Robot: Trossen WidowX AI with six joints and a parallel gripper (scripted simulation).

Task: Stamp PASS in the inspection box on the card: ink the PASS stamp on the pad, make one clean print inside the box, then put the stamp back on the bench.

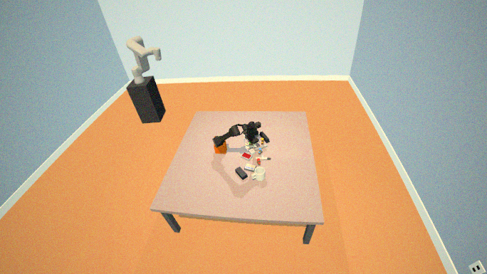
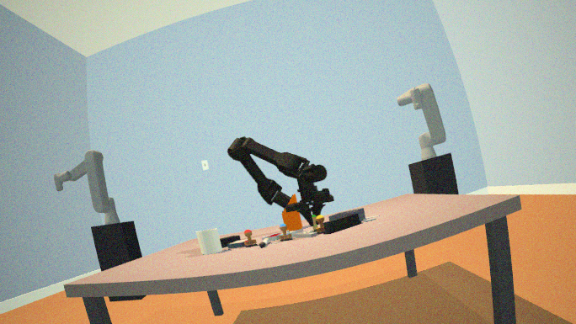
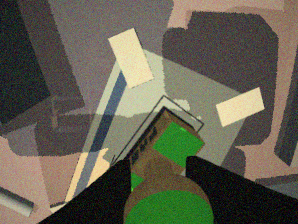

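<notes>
Now: the green-knob stamp right at my gripper tip. Also, from my gripper tip: blue-knob stamp: 8 cm ahead, 12 cm to the right; yellow-knob stamp: 11 cm ahead, 1 cm to the left; black box: 13 cm ahead, 8 cm to the left, 1 cm below.
</notes>
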